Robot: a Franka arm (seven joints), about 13 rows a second.
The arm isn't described. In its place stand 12 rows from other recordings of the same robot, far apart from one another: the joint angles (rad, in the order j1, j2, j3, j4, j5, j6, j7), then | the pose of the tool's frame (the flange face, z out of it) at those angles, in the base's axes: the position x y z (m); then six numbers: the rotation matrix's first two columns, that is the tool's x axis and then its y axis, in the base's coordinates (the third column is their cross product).
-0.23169, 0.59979, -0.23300, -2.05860, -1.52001, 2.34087, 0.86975 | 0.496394, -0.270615, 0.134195, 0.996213, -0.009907, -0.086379, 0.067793, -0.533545, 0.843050
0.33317, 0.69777, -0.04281, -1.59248, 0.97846, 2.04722, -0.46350 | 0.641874, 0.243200, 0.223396, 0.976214, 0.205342, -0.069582, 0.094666, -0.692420, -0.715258
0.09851, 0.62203, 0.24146, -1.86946, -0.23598, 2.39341, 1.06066 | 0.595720, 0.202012, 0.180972, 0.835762, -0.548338, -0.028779, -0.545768, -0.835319, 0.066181
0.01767, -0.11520, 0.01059, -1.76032, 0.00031, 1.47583, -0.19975 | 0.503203, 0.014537, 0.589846, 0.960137, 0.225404, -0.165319, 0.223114, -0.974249, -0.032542
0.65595, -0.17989, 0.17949, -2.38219, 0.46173, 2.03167, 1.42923 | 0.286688, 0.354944, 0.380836, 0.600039, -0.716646, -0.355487, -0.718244, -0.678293, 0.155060
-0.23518, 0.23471, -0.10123, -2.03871, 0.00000, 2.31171, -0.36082 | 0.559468, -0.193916, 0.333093, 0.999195, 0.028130, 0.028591, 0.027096, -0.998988, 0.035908
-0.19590, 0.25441, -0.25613, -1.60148, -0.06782, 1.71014, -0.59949 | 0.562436, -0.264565, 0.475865, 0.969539, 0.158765, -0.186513, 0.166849, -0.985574, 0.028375
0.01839, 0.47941, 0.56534, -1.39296, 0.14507, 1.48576, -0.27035 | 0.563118, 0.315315, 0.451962, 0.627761, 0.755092, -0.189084, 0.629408, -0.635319, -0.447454
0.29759, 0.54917, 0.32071, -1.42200, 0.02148, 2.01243, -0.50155 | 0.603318, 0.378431, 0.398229, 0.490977, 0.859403, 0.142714, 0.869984, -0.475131, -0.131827
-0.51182, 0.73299, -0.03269, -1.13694, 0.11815, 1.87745, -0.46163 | 0.652296, -0.376221, 0.372482, 0.992725, -0.111121, 0.046356, -0.107277, -0.991127, -0.078473
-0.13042, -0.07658, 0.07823, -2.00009, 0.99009, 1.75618, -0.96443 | 0.533031, 0.047599, 0.516100, 0.801094, 0.324472, 0.502957, 0.597812, -0.475125, -0.645660
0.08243, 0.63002, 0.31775, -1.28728, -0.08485, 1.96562, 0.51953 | 0.697271, 0.229075, 0.400120, 0.987871, -0.154637, 0.014120, -0.151582, -0.980077, -0.128342
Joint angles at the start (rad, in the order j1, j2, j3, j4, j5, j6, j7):
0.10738, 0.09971, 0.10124, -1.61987, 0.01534, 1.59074, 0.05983
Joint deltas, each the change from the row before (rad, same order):
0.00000, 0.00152, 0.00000, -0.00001, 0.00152, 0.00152, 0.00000
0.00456, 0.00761, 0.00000, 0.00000, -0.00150, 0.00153, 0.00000
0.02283, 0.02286, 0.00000, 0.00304, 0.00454, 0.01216, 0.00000
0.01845, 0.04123, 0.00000, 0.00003, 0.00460, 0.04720, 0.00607
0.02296, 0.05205, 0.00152, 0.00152, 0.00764, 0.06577, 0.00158
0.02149, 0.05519, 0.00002, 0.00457, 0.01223, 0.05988, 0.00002
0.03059, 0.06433, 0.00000, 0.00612, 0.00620, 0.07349, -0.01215
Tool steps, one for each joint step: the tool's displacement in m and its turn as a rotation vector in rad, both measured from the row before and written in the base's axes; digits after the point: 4 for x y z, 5 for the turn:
0.0005, 0.0002, -0.0008, 0.00162, 0.00035, -0.00027
0.0013, 0.0026, -0.0043, -0.00197, 0.00576, 0.00475
0.0033, 0.0144, -0.0110, 0.00489, 0.00887, 0.02168
0.0103, 0.0134, -0.0209, 0.00879, -0.00392, 0.00979
0.0121, 0.0182, -0.0260, 0.01584, -0.01160, 0.01788
0.0108, 0.0171, -0.0276, 0.01849, -0.00427, 0.01411
0.0098, 0.0229, -0.0325, 0.01655, -0.01174, 0.03475

